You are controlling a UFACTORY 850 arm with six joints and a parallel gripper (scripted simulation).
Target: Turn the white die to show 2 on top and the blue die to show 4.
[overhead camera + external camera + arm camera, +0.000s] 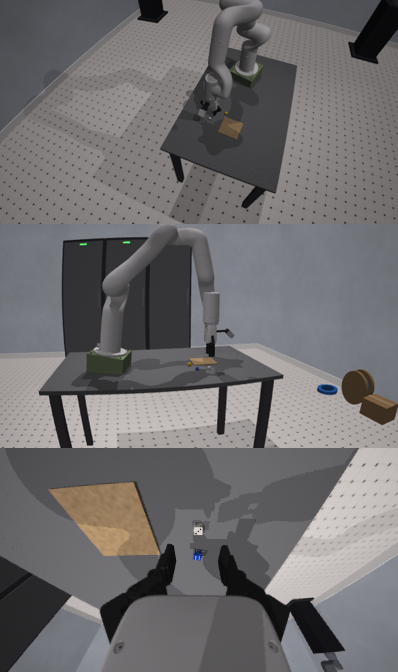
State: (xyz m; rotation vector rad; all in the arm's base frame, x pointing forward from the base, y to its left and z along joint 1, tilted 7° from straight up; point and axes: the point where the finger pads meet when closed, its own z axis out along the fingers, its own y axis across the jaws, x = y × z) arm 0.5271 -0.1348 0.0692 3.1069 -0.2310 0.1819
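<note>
My hand is 9 cm above the white die. Also, from my hand: blue die: 7 cm behind, 1 cm to the left, 9 cm below; yellow die: 9 cm behind, 10 cm to the left, 9 cm below; tan mat: 2 cm ahead, 16 cm to the left, 9 cm below.
</note>
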